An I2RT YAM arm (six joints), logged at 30 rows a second.
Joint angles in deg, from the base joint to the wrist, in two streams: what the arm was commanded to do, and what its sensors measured. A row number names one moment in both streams.
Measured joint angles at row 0:
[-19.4 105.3 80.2 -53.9 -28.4 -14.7]
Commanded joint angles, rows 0 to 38:
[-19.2 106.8 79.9 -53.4 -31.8 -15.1]
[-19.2 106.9 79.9 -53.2 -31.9 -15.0]
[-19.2 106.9 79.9 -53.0 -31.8 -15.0]
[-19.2 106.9 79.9 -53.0 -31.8 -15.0]
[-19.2 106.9 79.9 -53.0 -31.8 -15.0]
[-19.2 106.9 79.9 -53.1 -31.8 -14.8]
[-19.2 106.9 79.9 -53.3 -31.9 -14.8]
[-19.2 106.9 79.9 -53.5 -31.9 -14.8]
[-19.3 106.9 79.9 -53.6 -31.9 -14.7]
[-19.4 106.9 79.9 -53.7 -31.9 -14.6]
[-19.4 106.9 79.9 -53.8 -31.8 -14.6]
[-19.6 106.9 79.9 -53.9 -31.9 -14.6]
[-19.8 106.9 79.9 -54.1 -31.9 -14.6]
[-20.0 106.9 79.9 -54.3 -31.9 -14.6]
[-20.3 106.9 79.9 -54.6 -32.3 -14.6]
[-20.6 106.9 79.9 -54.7 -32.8 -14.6]
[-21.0 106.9 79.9 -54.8 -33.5 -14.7]
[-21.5 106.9 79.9 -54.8 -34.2 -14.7]
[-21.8 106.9 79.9 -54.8 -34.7 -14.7]
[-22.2 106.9 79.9 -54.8 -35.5 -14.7]
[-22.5 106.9 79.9 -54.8 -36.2 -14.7]
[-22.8 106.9 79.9 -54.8 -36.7 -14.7]
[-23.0 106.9 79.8 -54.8 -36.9 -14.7]
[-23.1 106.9 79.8 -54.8 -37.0 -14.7]
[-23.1 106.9 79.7 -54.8 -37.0 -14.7]
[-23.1 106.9 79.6 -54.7 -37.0 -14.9]
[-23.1 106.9 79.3 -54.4 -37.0 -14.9]
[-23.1 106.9 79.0 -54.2 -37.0 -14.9]
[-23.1 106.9 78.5 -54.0 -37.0 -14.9]
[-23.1 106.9 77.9 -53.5 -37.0 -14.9]
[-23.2 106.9 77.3 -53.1 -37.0 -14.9]
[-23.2 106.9 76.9 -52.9 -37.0 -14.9]
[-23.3 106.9 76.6 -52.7 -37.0 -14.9]
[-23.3 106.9 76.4 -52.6 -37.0 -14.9]
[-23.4 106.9 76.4 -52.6 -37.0 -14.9]
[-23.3 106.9 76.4 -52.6 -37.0 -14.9]
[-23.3 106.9 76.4 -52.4 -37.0 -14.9]
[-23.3 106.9 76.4 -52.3 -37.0 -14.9]
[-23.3 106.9 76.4 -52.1 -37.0 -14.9]
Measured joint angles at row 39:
[-23.7 106.5 77.8 -52.3 -36.5 -14.7]
